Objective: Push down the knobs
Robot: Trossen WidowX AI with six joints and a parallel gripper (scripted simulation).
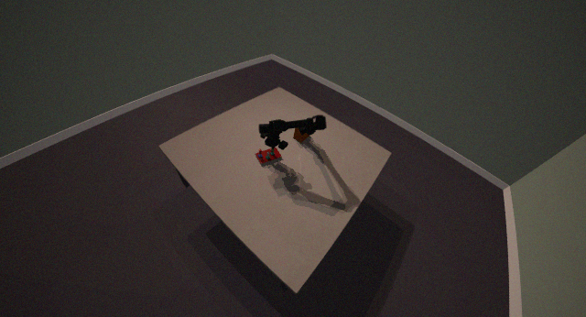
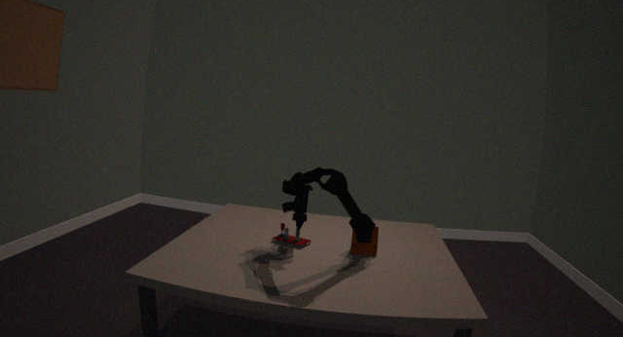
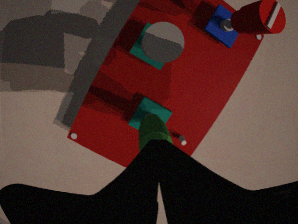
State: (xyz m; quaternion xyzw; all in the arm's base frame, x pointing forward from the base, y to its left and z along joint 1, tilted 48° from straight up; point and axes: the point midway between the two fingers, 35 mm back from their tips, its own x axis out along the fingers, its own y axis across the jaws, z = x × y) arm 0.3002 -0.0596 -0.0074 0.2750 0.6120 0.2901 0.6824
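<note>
My gripper tip is 2 cm above the green knob. The rest, counted from my gripper tip: red knob: 8 cm ahead, 5 cm to the right.
</note>
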